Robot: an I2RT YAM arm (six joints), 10 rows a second.
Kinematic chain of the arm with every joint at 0, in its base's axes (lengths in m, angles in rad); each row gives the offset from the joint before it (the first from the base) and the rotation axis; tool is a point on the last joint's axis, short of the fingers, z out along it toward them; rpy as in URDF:
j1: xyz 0 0 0.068 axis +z
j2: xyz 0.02 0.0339 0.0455 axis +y
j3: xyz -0.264 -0.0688 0 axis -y
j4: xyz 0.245 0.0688 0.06 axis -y
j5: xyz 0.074 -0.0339 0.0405 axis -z
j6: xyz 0.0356 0 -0.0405 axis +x
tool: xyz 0 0 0 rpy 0 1.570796 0
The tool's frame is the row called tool.
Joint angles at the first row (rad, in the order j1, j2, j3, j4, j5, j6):
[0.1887, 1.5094, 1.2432, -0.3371, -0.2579, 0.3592]
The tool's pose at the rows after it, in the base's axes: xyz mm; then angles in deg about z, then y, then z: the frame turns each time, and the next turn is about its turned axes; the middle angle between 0 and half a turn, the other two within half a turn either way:
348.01, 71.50, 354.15, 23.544, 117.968, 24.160
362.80, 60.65, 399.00, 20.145, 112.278, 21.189
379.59, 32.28, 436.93, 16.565, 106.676, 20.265
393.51, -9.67, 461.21, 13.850, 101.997, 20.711
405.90, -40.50, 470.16, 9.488, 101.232, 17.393
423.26, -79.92, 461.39, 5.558, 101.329, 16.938
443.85, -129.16, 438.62, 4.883, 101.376, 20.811
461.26, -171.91, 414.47, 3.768, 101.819, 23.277
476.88, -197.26, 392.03, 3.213, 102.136, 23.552
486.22, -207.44, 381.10, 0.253, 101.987, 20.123
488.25, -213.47, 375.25, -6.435, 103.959, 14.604
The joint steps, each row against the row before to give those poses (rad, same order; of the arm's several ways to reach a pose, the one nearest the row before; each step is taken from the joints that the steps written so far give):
[-0.0061, 0.0199, 0.1611, -0.0370, 0.0566, -0.0461]
[-0.0351, 0.0534, 0.1931, -0.0368, 0.0126, -0.0216]
[-0.0826, 0.0721, 0.1919, -0.0217, -0.0259, -0.0031]
[-0.1149, 0.0723, 0.1504, 0.0016, -0.0706, 0.0107]
[-0.0739, 0.0767, 0.1276, -0.0368, 0.0014, -0.0535]
[-0.0873, 0.0858, 0.0753, 0.0076, -0.0182, -0.0124]
[-0.1012, 0.1089, 0.0568, 0.0444, -0.0874, 0.0474]
[-0.0754, 0.1166, 0.0797, 0.0231, -0.0538, 0.0262]
[-0.0355, 0.0982, 0.0677, 0.0214, -0.0246, -0.0046]
[-0.0077, 0.0507, 0.0368, 0.0217, 0.0425, -0.0473]
[-0.0016, 0.0186, 0.0202, -0.0277, 0.1148, -0.0799]

